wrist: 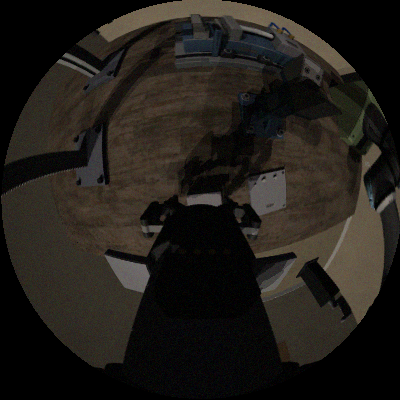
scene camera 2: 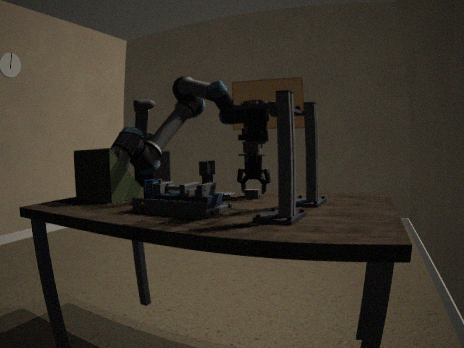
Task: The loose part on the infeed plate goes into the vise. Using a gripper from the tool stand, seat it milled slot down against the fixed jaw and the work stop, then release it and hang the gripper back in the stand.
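Places are measured from the arm's base along level axes (x ahead, y left, z up), in centimetres.
Pixels of known places: arm's base at its link origin: [scene camera 2: 112,168].
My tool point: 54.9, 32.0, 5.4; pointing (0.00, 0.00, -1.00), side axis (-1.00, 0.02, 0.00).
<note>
Ahead of a thing's pixels: the offset from my tool point to its middle, as dx, dy, dz. "spot": to the spot under its first point.
The loose part, a small pale grey block {-0.8, +0.2, -17.9} [scene camera 2: 252,194] [wrist: 204,199], sits on the table side of the scene, left of a pale plate with holes {-14.7, -1.3, -19.0} [wrist: 267,192] in the wrist view. My adaptive gripper [scene camera 2: 253,185] [wrist: 200,229] is on the arm, pointing down, its fingers spread wide. Its fingertips are right at the part, about level with its top; whether they straddle it is hard to tell. The milled slot cannot be made out. The vise {-8.9, -39.1, -14.4} [scene camera 2: 172,206] [wrist: 250,50] stands apart from the part, with a gap between its grey jaws. The tool stand [scene camera 2: 286,155] [wrist: 92,165] rises beside the arm.
A blue-based bracket {spot: -11.8, -14.9, -18.3} [wrist: 262,125] with a dark upright head {spot: -9.9, -20.3, -6.8} [scene camera 2: 207,170] stands between the vise and the plate. A green box-like housing [scene camera 2: 120,177] [wrist: 350,112] is near the arm's base. The stand's second post {spot: +29.4, -11.5, +0.4} [scene camera 2: 311,150] is behind the first.
</note>
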